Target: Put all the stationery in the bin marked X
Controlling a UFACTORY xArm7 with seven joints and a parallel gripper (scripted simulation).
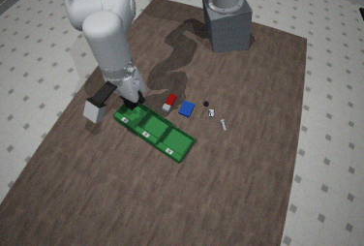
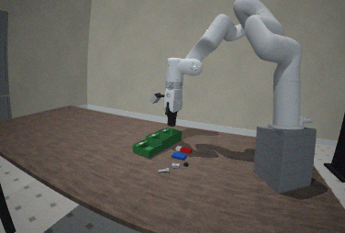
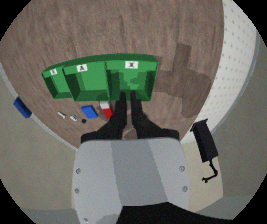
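Right now my hand is 30 mm short of the green three-compartment bin, 70 mm to the right of it and 70 mm above it. From my hand the other things lie so: blue block 70 mm behind, 150 mm to the left, 90 mm below; red block 70 mm behind, 90 mm to the left, 90 mm below; black round thing 110 mm behind, 210 mm to the left, 90 mm below.
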